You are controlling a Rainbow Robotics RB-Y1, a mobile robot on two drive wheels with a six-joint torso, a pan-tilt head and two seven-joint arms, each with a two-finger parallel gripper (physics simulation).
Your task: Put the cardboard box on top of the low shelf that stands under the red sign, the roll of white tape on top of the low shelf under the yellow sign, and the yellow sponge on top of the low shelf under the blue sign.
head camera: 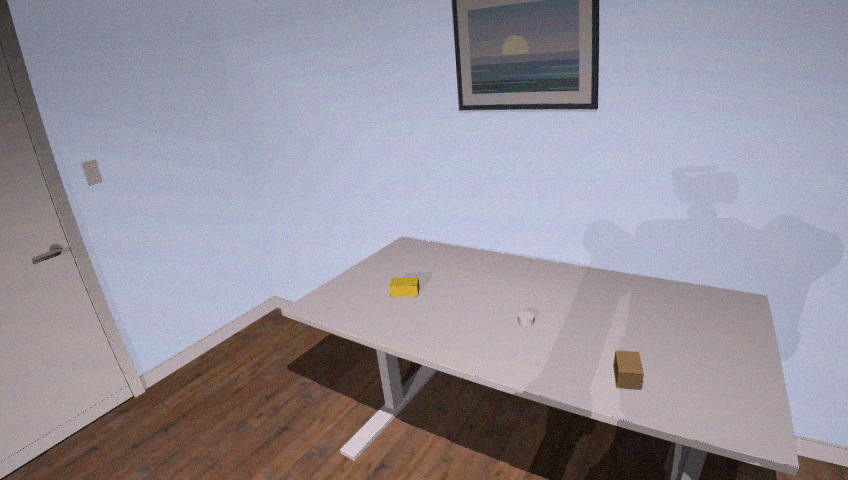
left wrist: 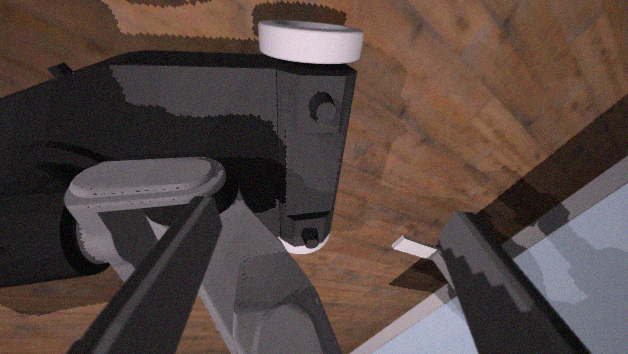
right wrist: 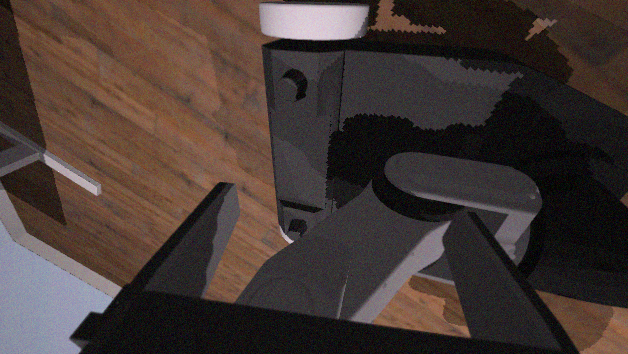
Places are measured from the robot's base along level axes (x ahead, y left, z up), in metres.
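Pixels of known places: left gripper, fingertip midpoint: (left wrist: 331,218); right gripper, fingertip midpoint: (right wrist: 341,211).
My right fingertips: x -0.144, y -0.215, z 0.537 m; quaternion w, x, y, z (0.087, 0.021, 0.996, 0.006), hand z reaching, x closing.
Observation:
Ahead of a thing's pixels: the offset from my right fingertips to its top centre. Level surfaces: height alone.
In the head view a yellow sponge @[dx +1.409, dy +0.395, dz +0.229 m] (head camera: 404,287) lies on the left part of the white table @[dz +0.184 m] (head camera: 476,285). A small roll of white tape @[dx +1.167, dy -0.005, dz +0.208 m] (head camera: 526,319) lies near the table's middle. A brown cardboard box @[dx +0.877, dy -0.218, dz +0.234 m] (head camera: 629,369) stands on the right part, near the front edge. My left gripper (left wrist: 331,218) is open and empty beside my own base, over the floor. My right gripper (right wrist: 341,211) is open and empty on the other side of my base. Neither gripper shows in the head view. The low shelves and the coloured signs do not show in these views.
A door (head camera: 53,333) with a handle stands at the left. A framed picture (head camera: 526,99) hangs on the pale blue wall behind the table. The table's left foot (head camera: 368,434) stands on the wooden floor @[dz -0.536 m] (head camera: 238,416). My shadow falls on the wall and the table's right part.

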